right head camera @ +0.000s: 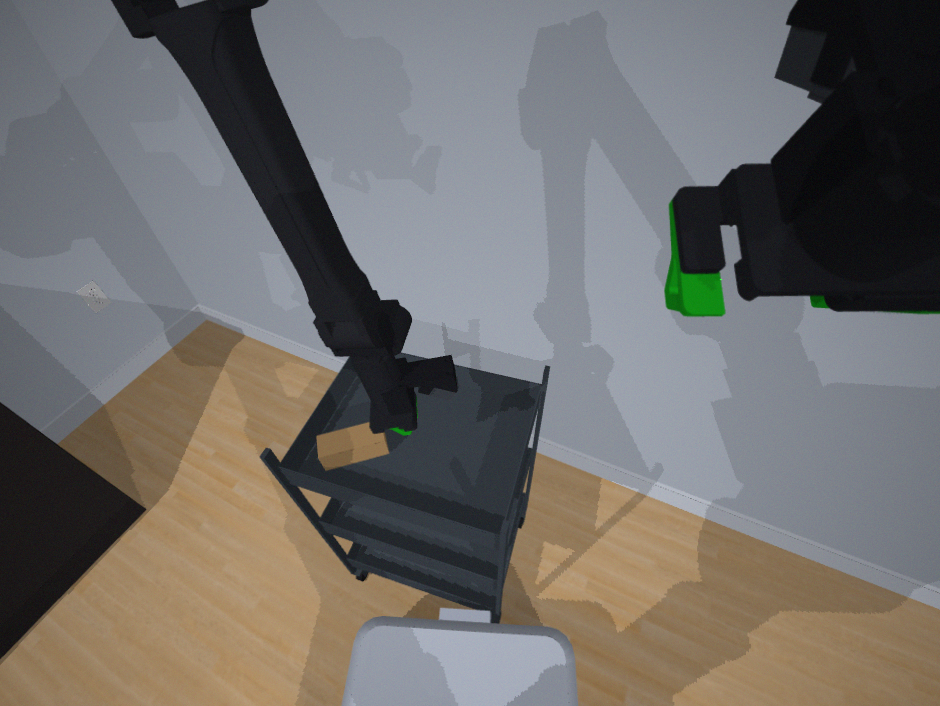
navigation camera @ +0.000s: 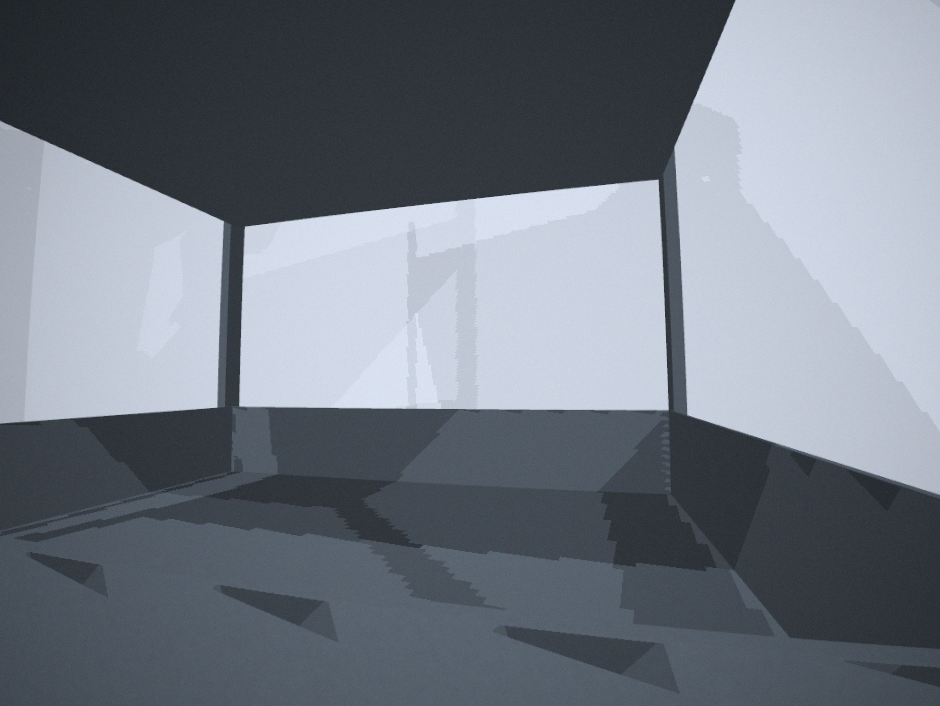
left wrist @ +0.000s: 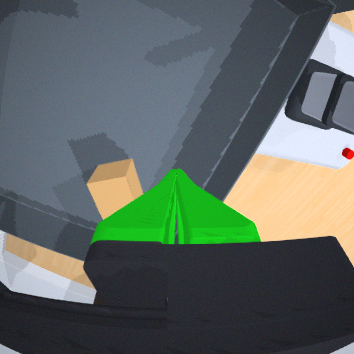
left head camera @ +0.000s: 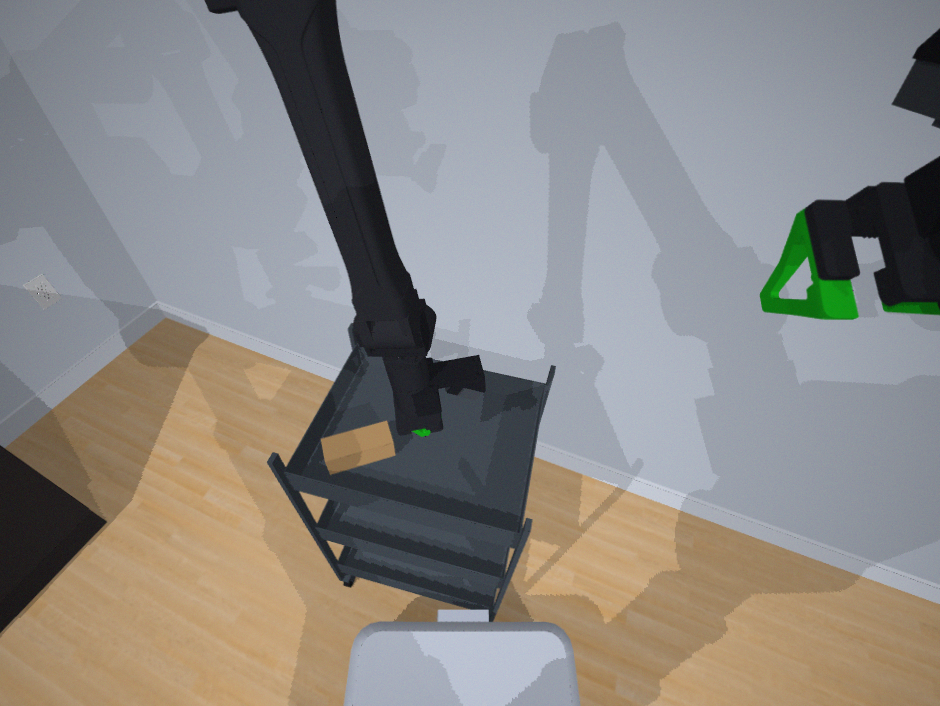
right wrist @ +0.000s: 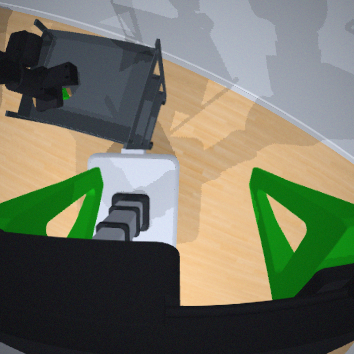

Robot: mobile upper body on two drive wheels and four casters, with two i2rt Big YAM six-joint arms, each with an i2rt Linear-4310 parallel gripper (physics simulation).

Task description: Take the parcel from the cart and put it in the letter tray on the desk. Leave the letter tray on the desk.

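Places are measured from the left arm's base along level axes (x ahead, y right, z down), in millimetres.
Where they show: left gripper, fingertip midpoint: (right head camera: 407, 433) (left wrist: 175, 177) (left head camera: 424, 434) (right wrist: 67, 97); right gripper, fingertip midpoint: (right head camera: 740, 298) (left head camera: 824, 302) (right wrist: 175, 175).
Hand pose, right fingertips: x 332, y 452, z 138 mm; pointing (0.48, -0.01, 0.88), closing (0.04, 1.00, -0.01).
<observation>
Each offset is from my right fingertips to the centre of the thing. "spot": to the spot under its first point.
The parcel {dy -449, dx +209, dz +583 mm} (left head camera: 358, 446) (right head camera: 351, 446) (left wrist: 114, 192), a tan box, lies on the top shelf of the dark grey cart (left head camera: 402, 501) (right head camera: 387, 498) (left wrist: 267, 100) (right wrist: 100, 65), near its front left corner in the head views. My left gripper (left head camera: 421, 432) (right head camera: 402, 430) (left wrist: 175, 177) (right wrist: 67, 97) is shut and empty, its fingertips together, over the shelf beside the parcel's right end. In the left wrist view its fingers hide the parcel's near part. My right gripper (left head camera: 870, 307) (right head camera: 767, 307) (right wrist: 175, 175) is open and empty, away from the cart. The letter tray does not show.
A dark flat top (left head camera: 37, 531) (right head camera: 53, 524) stands at the left edge of the head views. My white base (left head camera: 463, 661) (right head camera: 459, 661) (right wrist: 160, 200) is close to the cart. A grey wall (left head camera: 486, 227) rises behind it. The cart's posts {spot: dy -65, dx +335, dz +986 mm} (navigation camera: 677, 303) frame the navigation view.
</observation>
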